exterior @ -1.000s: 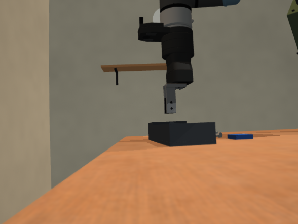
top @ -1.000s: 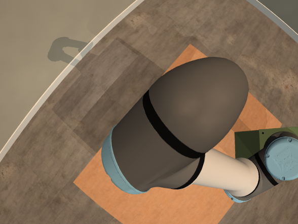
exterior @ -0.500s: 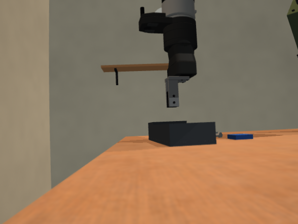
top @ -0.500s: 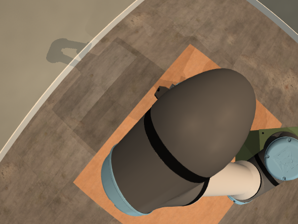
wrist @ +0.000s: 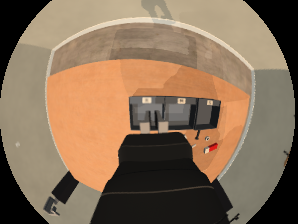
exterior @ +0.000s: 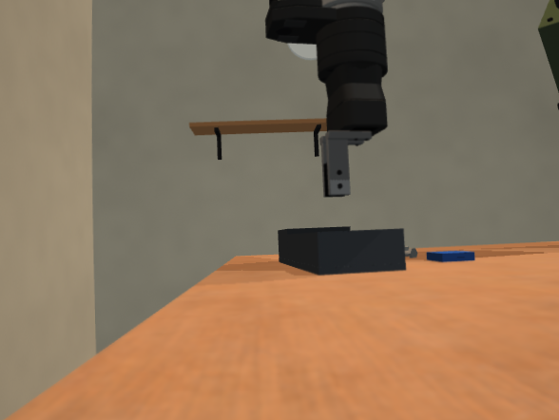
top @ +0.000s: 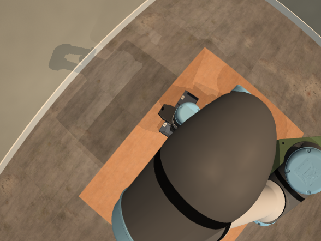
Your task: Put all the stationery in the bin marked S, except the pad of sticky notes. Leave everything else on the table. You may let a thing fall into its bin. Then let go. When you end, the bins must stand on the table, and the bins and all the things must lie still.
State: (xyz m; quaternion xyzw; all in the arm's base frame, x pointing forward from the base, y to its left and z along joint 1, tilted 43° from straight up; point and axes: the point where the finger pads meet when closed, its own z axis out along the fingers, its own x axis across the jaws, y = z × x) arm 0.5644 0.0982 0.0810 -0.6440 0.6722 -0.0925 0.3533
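Right now the white clip-like piece is 10 cm to the right of my hand, 9 cm below it and 9 cm behind it. From my hand the other things lie so: dark bin (7 cm to the right, 7 cm below); black screw (16 cm to the right, 9 cm below, 8 cm behind); blue pad (15 cm behind, 9 cm below, 5 cm to the right).
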